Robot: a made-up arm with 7 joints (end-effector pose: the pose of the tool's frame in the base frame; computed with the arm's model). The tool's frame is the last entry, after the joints.
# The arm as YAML. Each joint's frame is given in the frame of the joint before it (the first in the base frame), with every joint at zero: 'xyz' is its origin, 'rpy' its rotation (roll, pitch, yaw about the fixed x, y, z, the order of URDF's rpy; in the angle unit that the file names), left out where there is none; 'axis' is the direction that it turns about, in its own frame. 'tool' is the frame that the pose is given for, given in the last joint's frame.
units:
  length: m
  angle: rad
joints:
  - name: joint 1
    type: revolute
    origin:
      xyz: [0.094, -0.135, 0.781]
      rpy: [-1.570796, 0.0, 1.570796]
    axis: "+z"
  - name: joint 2
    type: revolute
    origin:
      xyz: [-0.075, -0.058, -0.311]
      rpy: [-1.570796, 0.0, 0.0]
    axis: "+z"
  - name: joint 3
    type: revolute
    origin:
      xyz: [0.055, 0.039, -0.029]
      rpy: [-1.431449, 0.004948, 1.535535]
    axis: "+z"
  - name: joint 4
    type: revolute
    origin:
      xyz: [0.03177, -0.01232, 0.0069]
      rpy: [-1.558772, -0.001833, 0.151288]
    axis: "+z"
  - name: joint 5
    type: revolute
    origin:
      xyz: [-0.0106, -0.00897, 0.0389]
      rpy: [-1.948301, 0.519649, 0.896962]
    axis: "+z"
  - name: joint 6
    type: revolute
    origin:
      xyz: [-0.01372, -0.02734, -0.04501]
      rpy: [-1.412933, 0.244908, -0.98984]
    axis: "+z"
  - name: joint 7
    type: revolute
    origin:
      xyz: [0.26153, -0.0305, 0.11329]
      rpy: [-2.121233, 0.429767, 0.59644]
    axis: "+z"
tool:
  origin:
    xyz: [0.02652, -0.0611, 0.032]
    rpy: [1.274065, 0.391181, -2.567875]
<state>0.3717 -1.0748 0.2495 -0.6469 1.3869 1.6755 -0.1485</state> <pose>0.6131 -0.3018 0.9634 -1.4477 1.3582 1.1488</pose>
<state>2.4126 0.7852 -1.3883 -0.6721 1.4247 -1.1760 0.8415</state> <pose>0.4417 -0.2797 0.6885 -0.5092 2.0764 2.1686</pose>
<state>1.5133 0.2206 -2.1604 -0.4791 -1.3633 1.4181 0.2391</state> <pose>0.4023 -0.3823 0.9008 -0.9366 1.3752 0.3080</pose>
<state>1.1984 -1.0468 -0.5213 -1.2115 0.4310 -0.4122 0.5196</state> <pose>0.5601 -0.1206 0.5647 0.6530 -0.7556 -1.5077</pose>
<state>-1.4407 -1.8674 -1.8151 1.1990 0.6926 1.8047 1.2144</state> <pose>0.2358 0.1071 0.6973 1.6738 1.1587 -0.2129</pose>
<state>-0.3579 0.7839 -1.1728 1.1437 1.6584 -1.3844 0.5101</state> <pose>0.2514 -0.1187 0.8321 0.4760 1.8113 -0.8669</pose>
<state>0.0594 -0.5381 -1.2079 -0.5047 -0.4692 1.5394 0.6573</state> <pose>0.6193 -0.2832 0.6371 -1.0410 1.0446 2.0644</pose>
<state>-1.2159 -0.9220 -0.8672 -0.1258 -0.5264 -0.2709 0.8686</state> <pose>0.4102 -0.2381 1.1318 -1.4003 -2.2627 -0.1142</pose>
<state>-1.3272 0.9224 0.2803 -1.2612 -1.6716 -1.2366 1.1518</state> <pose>0.5983 -0.3094 0.9712 2.0980 -1.6980 0.1309</pose>
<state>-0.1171 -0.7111 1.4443 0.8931 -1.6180 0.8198 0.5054</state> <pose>0.1438 -0.3072 1.0711 0.5274 2.4946 0.2405</pose>
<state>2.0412 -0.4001 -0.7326 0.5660 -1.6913 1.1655 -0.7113</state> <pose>0.6422 -0.0775 0.5242 0.2347 0.3382 1.7889</pose>
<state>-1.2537 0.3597 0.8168 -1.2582 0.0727 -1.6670 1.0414</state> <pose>0.6237 -0.3013 0.9713 -2.8442 0.4947 0.2832</pose>
